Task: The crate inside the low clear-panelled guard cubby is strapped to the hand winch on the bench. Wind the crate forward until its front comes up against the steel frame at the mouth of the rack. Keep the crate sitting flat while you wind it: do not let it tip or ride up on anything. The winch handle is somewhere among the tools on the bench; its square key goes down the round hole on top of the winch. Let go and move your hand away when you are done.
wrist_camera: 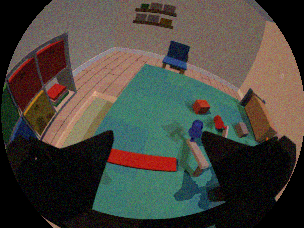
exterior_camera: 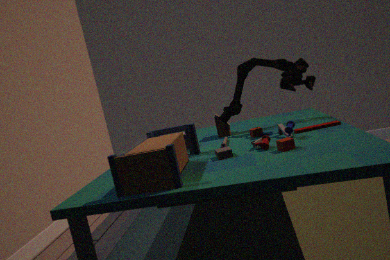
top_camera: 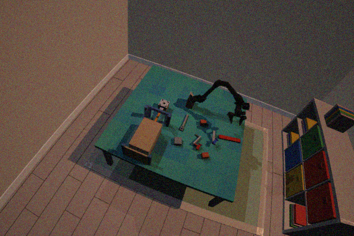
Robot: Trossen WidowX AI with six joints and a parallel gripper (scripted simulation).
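Now: the blue-tipped tool 90 mm ahead of my gripper tip, 150 mm to the right of it and 180 mm below it. The rest, counted from my gripper tip: long red bar 30 mm ahead, 20 mm to the left, 200 mm below; then red knob 230 mm ahead, 290 mm to the right, 180 mm below; then red-knobbed handle 180 mm ahead, 300 mm to the right, 190 mm below.
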